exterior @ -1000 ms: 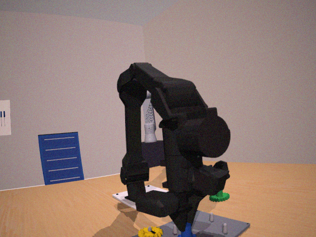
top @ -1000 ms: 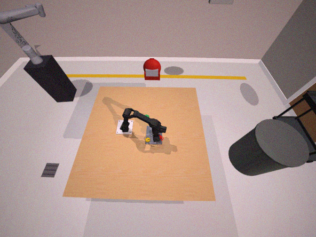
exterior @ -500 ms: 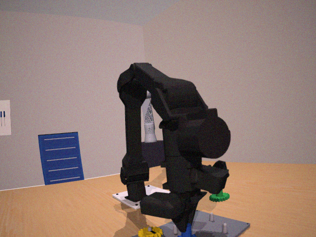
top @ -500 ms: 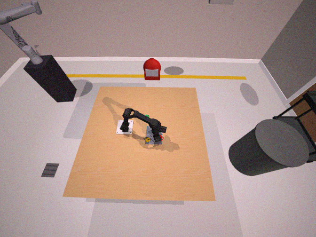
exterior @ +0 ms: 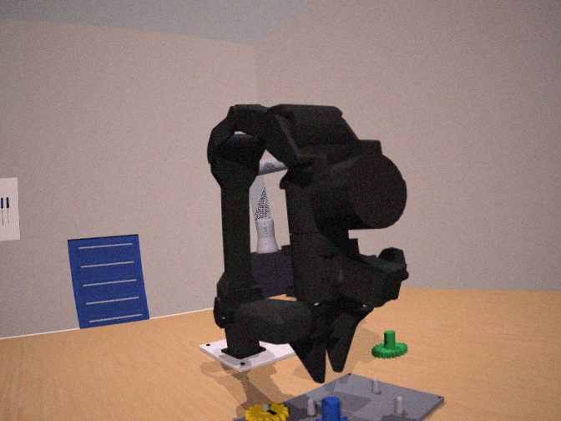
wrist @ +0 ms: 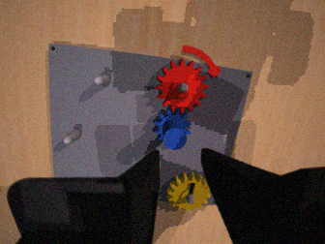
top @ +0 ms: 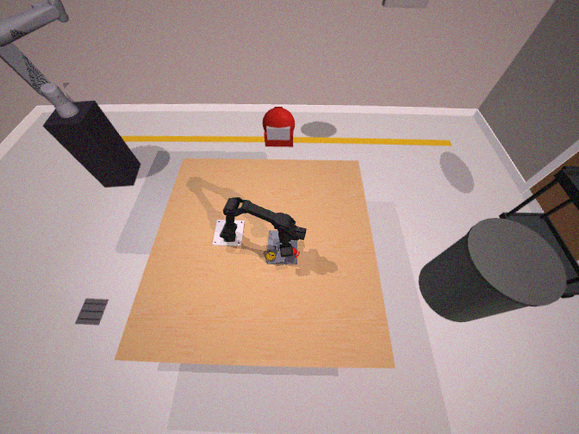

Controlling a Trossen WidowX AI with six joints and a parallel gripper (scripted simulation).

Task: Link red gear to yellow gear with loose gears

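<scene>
Now: the blue gear 6 cm below my gripper tip. Also, from my gripper tip: green gear (26 cm to the left, 9 cm behind, 6 cm below); yellow gear (8 cm behind, 6 cm below, 3 cm to the right); red gear (6 cm below, 4 cm ahead, 1 cm to the right).
</scene>
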